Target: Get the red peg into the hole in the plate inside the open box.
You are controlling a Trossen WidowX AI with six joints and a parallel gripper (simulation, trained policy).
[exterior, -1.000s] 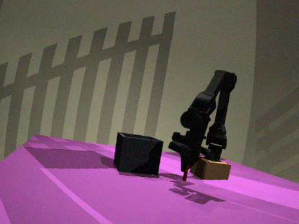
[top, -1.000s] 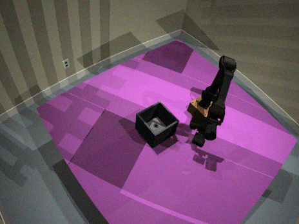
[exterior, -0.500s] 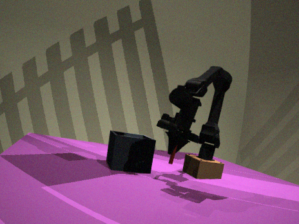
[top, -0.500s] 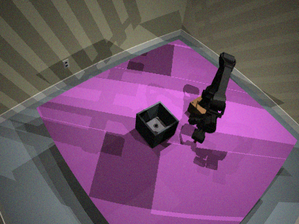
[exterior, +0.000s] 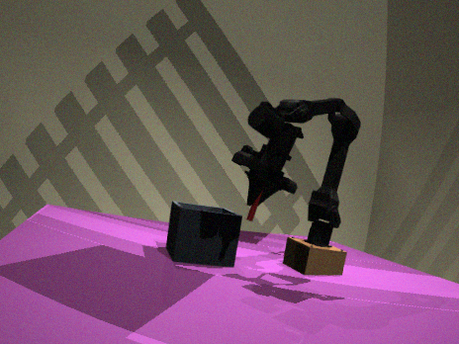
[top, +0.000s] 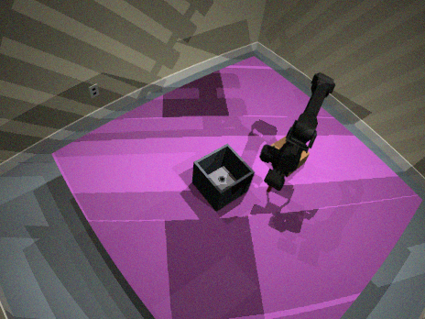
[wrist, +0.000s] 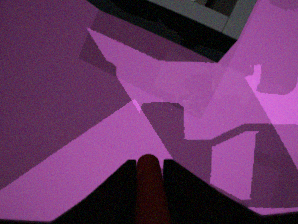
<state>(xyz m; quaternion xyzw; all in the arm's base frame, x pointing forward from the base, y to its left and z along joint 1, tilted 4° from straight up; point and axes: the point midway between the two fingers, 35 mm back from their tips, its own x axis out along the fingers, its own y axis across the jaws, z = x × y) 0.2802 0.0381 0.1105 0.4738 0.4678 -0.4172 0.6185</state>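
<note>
Right now my gripper tip is 30 mm short of the grey plate, 170 mm to the left of it and 120 mm above it. The rest, counted from my gripper tip: red peg (10 mm to the left, 10 mm above).
</note>
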